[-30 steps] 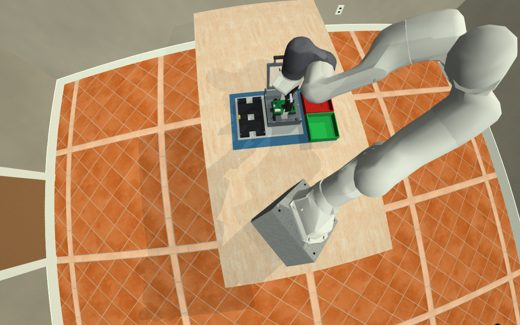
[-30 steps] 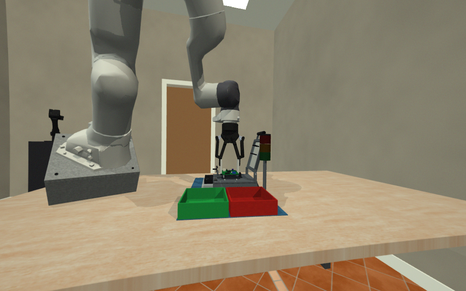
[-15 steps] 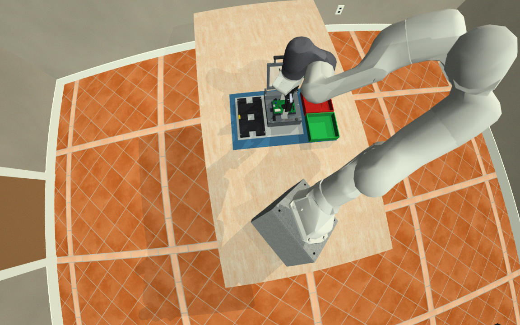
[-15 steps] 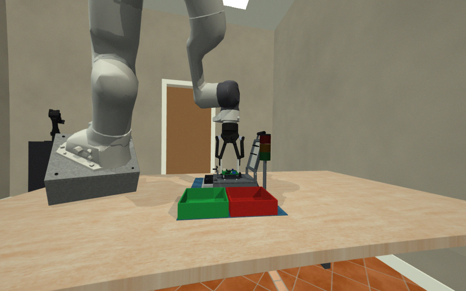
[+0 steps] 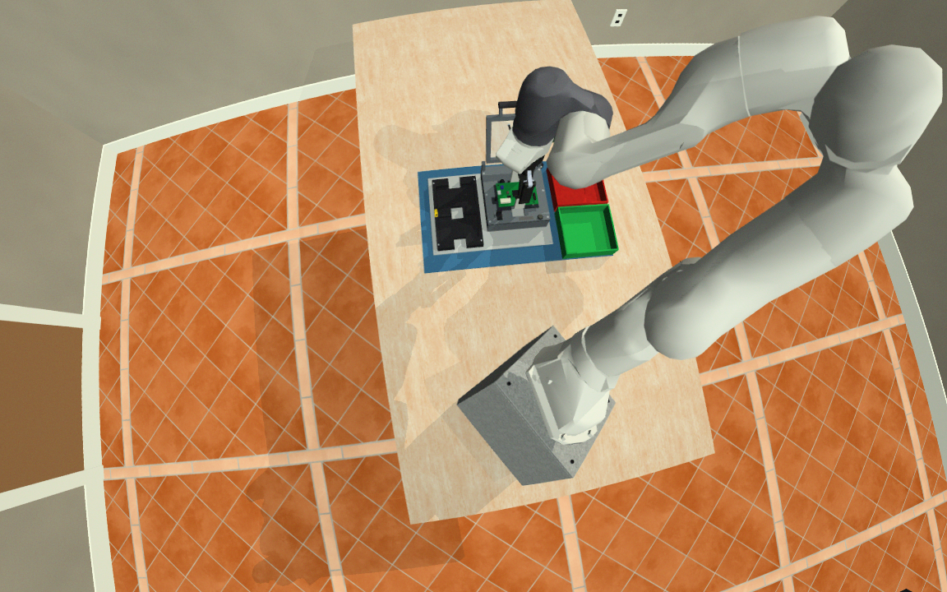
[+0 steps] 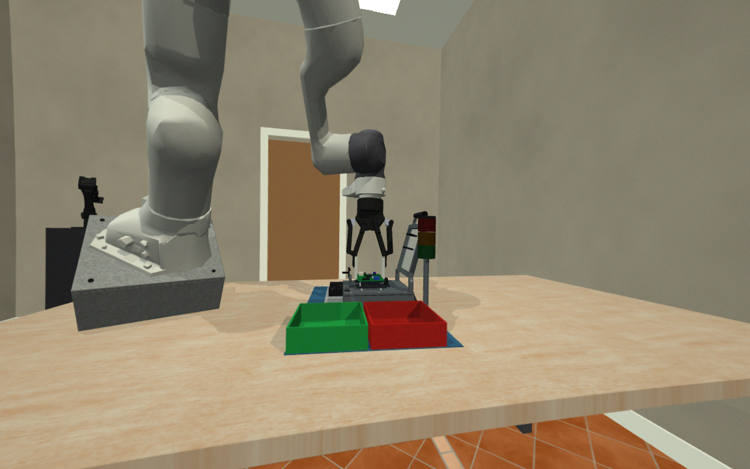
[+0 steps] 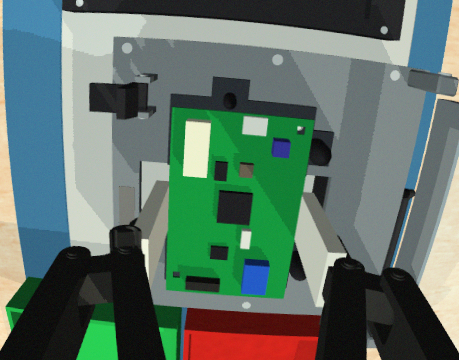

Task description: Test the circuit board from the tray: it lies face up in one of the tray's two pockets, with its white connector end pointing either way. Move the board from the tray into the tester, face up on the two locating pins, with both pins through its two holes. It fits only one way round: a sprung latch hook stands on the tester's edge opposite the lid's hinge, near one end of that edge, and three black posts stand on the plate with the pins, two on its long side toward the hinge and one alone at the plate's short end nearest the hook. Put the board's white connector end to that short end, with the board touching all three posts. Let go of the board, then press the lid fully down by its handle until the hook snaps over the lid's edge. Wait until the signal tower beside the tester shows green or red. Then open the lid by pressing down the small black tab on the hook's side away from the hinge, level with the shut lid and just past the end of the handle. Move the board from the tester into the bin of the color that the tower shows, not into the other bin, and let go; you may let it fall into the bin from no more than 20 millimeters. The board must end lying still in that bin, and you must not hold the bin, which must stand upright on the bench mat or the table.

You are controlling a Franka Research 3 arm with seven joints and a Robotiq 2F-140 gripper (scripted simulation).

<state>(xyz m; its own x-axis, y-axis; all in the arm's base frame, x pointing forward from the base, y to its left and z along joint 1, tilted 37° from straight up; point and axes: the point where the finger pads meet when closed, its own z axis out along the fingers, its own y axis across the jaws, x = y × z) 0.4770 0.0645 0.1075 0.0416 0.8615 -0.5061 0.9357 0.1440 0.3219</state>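
Right now my hand is 20 mm above the green circuit board. Also, from my hand: latch hook: 60 mm behind, 60 mm to the left, 20 mm below; then tester plate: 10 mm ahead, 10 mm to the left, 40 mm below; then tester lid: 120 mm ahead, 10 mm to the right, 80 mm above.
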